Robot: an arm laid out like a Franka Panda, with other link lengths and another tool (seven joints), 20 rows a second.
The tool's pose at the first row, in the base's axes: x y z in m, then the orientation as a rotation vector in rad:
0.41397, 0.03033, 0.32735, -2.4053, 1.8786, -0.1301
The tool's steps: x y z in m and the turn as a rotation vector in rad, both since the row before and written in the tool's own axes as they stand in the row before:
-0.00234, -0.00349, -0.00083, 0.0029, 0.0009, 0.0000
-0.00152, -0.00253, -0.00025, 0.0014, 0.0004, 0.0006
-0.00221, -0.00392, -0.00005, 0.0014, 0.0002, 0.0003
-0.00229, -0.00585, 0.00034, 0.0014, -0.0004, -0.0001
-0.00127, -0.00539, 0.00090, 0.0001, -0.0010, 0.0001
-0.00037, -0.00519, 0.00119, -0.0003, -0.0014, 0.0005
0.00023, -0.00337, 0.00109, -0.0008, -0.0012, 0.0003
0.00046, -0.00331, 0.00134, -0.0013, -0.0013, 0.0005
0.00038, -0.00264, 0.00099, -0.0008, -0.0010, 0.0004
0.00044, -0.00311, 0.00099, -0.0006, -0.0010, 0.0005
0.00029, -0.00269, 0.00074, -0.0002, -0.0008, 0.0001
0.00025, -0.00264, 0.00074, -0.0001, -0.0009, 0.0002
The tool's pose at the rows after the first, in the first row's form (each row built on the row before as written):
0.41667, 0.03343, 0.32856, -2.4038, 1.8775, -0.1338
0.41871, 0.03551, 0.32910, -2.4025, 1.8776, -0.1355
0.42195, 0.03860, 0.32961, -2.4014, 1.8773, -0.1370
0.42707, 0.04223, 0.32998, -2.4004, 1.8763, -0.1378
0.43207, 0.04477, 0.32976, -2.3999, 1.8759, -0.1367
0.43713, 0.04640, 0.32924, -2.3991, 1.8761, -0.1347
0.44057, 0.04701, 0.32859, -2.3989, 1.8764, -0.1325
0.44403, 0.04738, 0.32768, -2.3988, 1.8771, -0.1297
0.44679, 0.04766, 0.32703, -2.3985, 1.8776, -0.1277
0.45001, 0.04800, 0.32644, -2.3980, 1.8781, -0.1259
0.45276, 0.04838, 0.32604, -2.3977, 1.8780, -0.1247
0.45545, 0.04878, 0.32563, -2.3972, 1.8779, -0.1235

